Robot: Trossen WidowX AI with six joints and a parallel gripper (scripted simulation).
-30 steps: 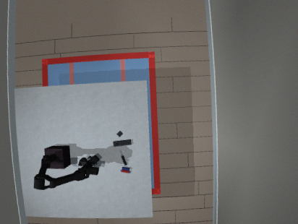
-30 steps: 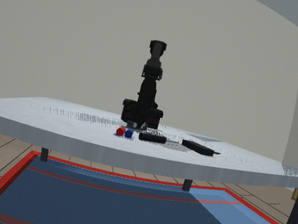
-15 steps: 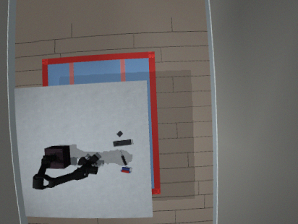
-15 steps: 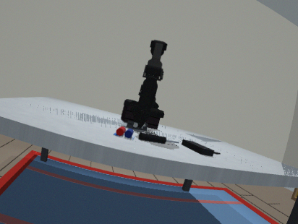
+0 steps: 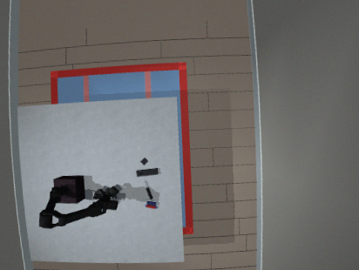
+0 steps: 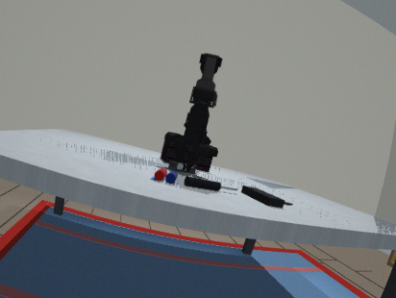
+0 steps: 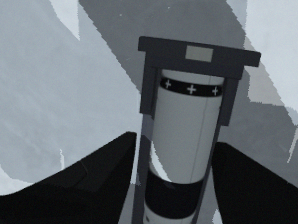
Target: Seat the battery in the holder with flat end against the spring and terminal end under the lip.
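Now: gripper tip 1 cm below the battery. From my gripper tip the other things lie so: black rod-shaped tool 29 cm ahead, 1 cm to the right.
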